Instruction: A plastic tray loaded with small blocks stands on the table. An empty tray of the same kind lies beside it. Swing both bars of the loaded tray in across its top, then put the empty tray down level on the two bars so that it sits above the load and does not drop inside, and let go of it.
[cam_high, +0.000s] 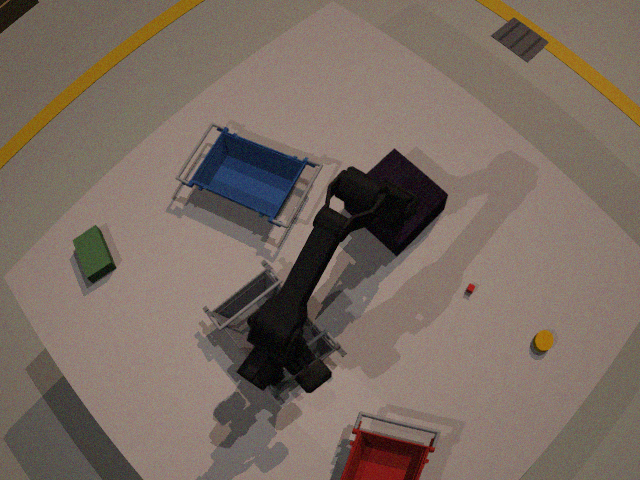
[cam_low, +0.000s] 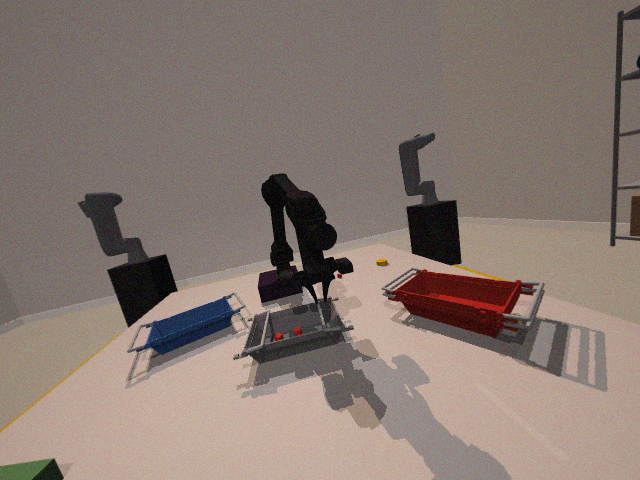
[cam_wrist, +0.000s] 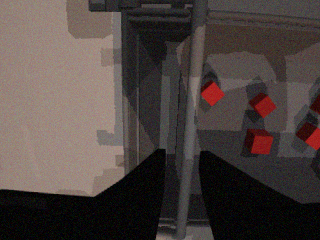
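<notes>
Now: gripper tip 20 cm past the blue tray, 41 cm to the left of it and 5 cm above it. Also, from my gripper tip: yellow disc (44 cm behind, 36 cm to the left, 8 cm below); green block (22 cm ahead, 54 cm to the right, 7 cm below).
</notes>
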